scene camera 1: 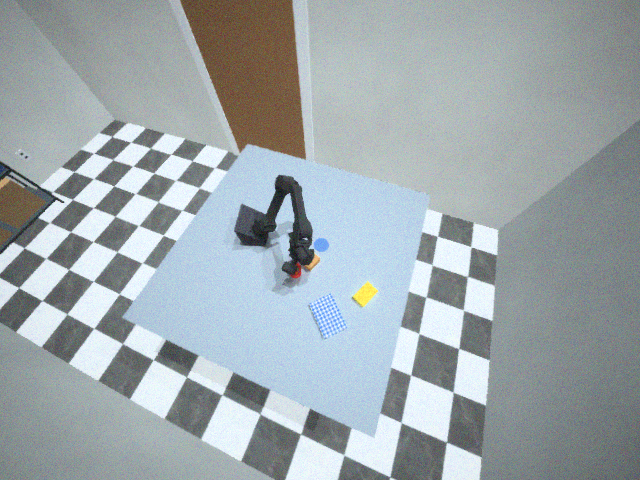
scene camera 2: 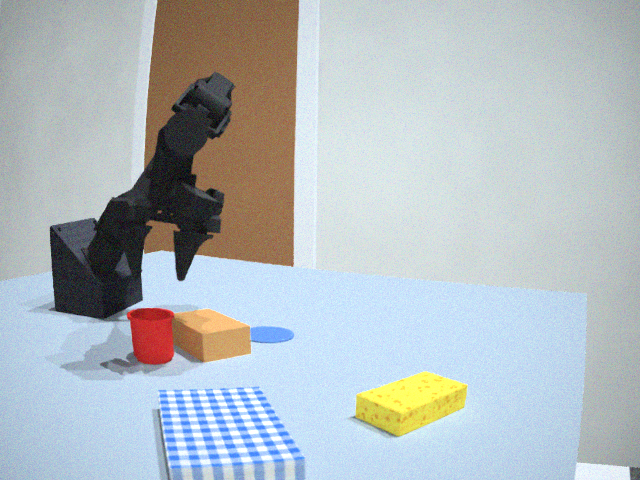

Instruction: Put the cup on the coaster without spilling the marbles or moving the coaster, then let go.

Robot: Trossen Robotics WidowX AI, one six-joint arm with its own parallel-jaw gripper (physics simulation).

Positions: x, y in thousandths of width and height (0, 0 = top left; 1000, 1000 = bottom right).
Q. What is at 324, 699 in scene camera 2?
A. A brown block.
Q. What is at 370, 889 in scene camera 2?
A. A blue-and-white checked cloth.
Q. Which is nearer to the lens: the red cup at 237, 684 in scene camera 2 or the yellow sponge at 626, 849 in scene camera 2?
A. The yellow sponge.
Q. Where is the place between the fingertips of my gripper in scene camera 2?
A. At 248, 582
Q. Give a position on a blue-and-white checked cloth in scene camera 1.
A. At 516, 670
